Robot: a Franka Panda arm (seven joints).
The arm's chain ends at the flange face. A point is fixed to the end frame.
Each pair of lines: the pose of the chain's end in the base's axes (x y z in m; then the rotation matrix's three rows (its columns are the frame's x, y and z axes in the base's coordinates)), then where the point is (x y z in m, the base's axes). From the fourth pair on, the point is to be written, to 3 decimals.
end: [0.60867 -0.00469 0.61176], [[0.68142 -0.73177 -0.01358], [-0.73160 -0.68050 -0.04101], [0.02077 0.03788 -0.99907]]
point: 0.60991 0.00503 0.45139
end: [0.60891 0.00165 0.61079], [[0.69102 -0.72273 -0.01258], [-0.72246 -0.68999 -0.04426], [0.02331 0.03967 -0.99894]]
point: 0.61010 0.01090 0.45040
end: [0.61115 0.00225 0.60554], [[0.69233 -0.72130 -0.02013], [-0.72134 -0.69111 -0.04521], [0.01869 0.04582 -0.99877]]
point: 0.61110 0.01135 0.44513
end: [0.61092 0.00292 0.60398], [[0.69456 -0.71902 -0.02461], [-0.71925 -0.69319 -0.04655], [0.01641 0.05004 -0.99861]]
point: 0.610 0.012 0.444
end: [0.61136 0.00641 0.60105], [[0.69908 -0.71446 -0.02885], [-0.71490 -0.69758 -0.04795], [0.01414 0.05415 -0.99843]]
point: 0.610 0.015 0.441
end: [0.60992 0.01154 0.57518], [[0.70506 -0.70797 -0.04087], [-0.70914 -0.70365 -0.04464], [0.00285 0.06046 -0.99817]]
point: 0.606 0.021 0.415
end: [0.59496 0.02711 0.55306], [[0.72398 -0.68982 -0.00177], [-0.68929 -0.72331 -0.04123], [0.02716 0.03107 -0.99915]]
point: 0.597 0.037 0.393
